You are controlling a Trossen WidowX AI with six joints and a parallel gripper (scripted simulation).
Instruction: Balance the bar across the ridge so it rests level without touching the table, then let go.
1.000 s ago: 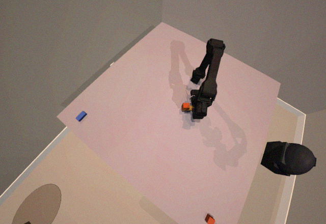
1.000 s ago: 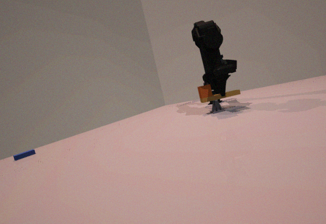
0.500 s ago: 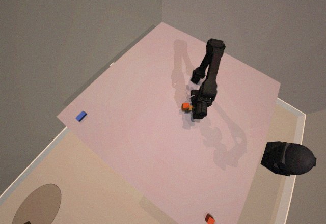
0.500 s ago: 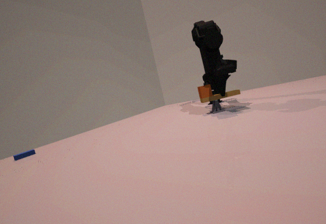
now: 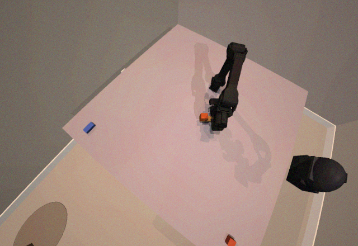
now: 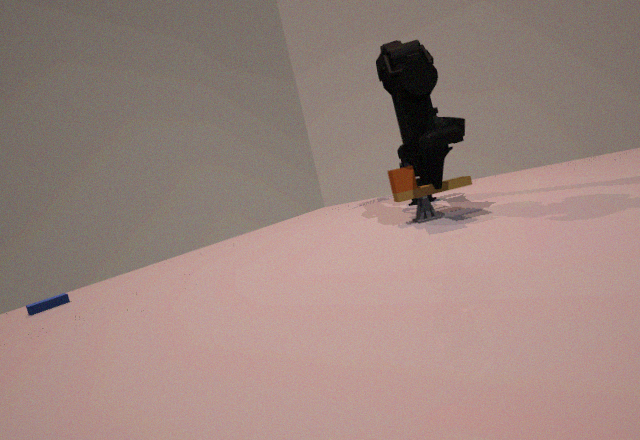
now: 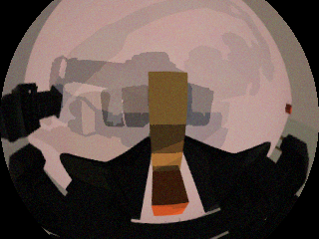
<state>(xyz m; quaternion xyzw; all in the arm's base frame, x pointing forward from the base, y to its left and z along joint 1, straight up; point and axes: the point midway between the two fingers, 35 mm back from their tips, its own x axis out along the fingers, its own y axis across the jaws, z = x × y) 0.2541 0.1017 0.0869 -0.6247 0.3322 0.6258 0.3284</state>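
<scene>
Now: the bar 30 mm to the right of my gripper tip, 20 mm ahead of it and 20 mm above it. Round my gripper tip: red block: 490 mm ahead, 400 mm to the left, 40 mm below; blue block: 600 mm to the right, 490 mm ahead, 40 mm below.
</scene>
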